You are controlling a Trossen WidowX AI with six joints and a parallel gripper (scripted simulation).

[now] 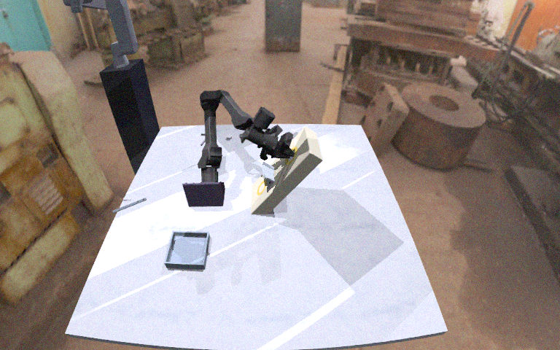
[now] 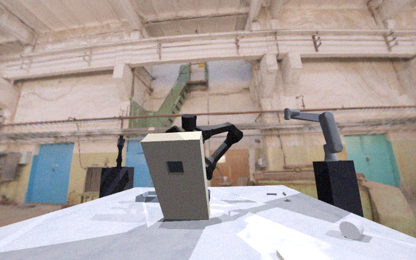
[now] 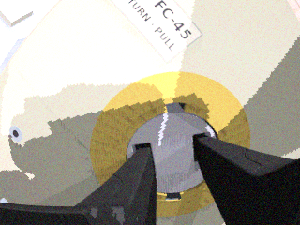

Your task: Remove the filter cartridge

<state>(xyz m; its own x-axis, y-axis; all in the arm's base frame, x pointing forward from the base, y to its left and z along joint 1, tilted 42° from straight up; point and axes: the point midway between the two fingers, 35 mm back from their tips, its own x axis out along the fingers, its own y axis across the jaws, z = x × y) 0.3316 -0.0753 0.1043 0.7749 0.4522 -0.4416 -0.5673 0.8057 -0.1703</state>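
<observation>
Now: the cream service panel 40 mm behind my gripper tip and 80 mm below it. Also, from my gripper tip: grey tray: 400 mm behind, 300 mm to the right, 220 mm below.
</observation>
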